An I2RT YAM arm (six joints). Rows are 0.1 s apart.
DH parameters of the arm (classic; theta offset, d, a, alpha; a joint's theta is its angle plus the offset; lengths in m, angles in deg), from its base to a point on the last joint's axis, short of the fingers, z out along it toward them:
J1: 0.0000 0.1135 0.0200 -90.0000
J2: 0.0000 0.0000 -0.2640 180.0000
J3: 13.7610 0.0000 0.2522 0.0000
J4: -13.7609 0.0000 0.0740 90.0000
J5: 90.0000 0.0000 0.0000 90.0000
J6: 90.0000 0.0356 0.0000 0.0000
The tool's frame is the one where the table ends.
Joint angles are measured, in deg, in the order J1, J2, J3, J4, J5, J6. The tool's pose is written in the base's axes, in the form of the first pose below.
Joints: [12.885 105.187 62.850 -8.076 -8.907 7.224]
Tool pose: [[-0.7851 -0.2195 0.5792 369.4], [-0.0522 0.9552 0.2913 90.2], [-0.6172 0.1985 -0.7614 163.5], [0 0 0 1]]
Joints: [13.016 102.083 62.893 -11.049 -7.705 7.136]
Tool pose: [[-0.7813 -0.2113 0.5873 362.3], [-0.0543 0.9604 0.2734 88.6], [-0.6218 0.1817 -0.7618 179.4], [0 0 0 1]]
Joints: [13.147 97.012 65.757 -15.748 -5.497 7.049]
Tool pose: [[-0.7424 -0.2004 0.6392 357.0], [-0.0480 0.9677 0.2477 86.9], [-0.6682 0.1532 -0.7280 219.7], [0 0 0 1]]
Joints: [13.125 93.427 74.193 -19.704 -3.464 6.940]
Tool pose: [[-0.6405 -0.1965 0.7424 361.8], [-0.0255 0.9716 0.2351 86.6], [-0.7675 0.1317 -0.6273 284.1], [0 0 0 1]]
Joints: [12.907 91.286 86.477 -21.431 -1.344 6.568]
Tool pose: [[-0.4560 -0.1929 0.8688 363.7], [0.0128 0.9747 0.2232 84.2], [-0.8899 0.1129 -0.4420 368.2], [0 0 0 1]]
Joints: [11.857 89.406 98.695 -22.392 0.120 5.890]
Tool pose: [[-0.2416 -0.1796 0.9536 348.5], [0.0541 0.9787 0.1981 73.1], [-0.9689 0.0995 -0.2267 451.4], [0 0 0 1]]
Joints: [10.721 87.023 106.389 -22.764 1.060 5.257]
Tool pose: [[-0.0734 -0.1618 0.9841 321.3], [0.0793 0.9827 0.1675 60.2], [-0.9941 0.0904 -0.0593 508.5], [0 0 0 1]]
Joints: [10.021 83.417 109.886 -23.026 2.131 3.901]
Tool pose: [[0.0497 -0.1410 0.9888 287.4], [0.0778 0.9875 0.1370 49.4], [-0.9957 0.0701 0.0600 545.2], [0 0 0 1]]
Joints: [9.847 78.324 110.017 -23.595 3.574 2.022]
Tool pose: [[0.1348 -0.1147 0.9842 248.6], [0.0591 0.9924 0.1076 40.9], [-0.9891 0.0437 0.1406 567.2], [0 0 0 1]]
